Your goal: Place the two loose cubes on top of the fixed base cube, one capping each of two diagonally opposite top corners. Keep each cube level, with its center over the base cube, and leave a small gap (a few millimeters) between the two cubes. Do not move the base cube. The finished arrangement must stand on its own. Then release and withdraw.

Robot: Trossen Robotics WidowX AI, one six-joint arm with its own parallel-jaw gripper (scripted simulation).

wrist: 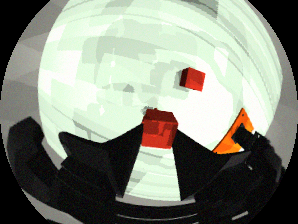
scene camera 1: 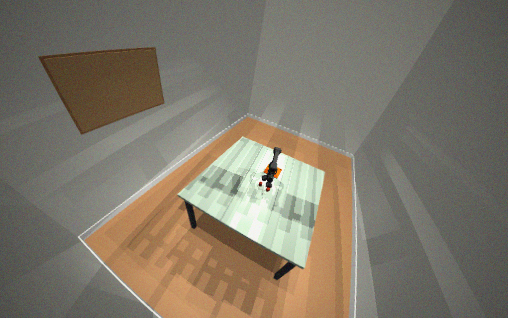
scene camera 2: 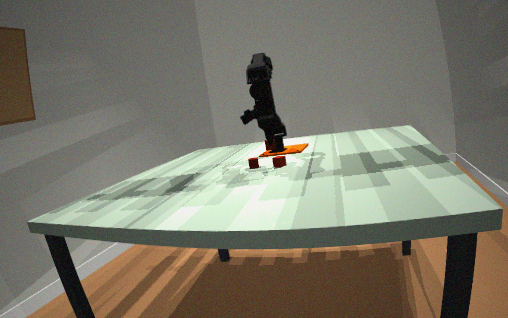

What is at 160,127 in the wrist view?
A red cube.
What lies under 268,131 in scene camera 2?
My gripper.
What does my gripper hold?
A red cube.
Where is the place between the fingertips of my gripper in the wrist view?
At 158,129
